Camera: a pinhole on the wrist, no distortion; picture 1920 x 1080 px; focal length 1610.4 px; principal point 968.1 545.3 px. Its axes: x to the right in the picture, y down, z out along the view. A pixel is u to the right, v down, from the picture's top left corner.
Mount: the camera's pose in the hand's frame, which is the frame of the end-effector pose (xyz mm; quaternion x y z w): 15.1 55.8 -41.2 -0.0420 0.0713 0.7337 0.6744
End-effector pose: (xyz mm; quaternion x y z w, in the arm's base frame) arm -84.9 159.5 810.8 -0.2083 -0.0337 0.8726 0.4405
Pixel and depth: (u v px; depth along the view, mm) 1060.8 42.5 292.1
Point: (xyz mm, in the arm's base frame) -335.0 201.8 960.4
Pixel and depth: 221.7 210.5 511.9
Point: -298.3 398.8 1230.4
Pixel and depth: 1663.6 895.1 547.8
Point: -490.8 -88.3 1182.7
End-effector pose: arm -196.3 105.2 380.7 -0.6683 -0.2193 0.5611 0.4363
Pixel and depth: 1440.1 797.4 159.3
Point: -326.5 70.1 282.5
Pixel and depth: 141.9 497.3 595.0
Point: -703.8 444.5 464.3
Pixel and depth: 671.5 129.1 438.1
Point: -541.1 327.4 254.5
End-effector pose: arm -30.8 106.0 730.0 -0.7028 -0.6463 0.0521 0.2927
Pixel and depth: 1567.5 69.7 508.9
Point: 99.5 409.8 270.9
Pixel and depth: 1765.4 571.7 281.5
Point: 82.4 189.1 441.8
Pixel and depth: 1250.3 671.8 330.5
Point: -12.6 198.3 422.2
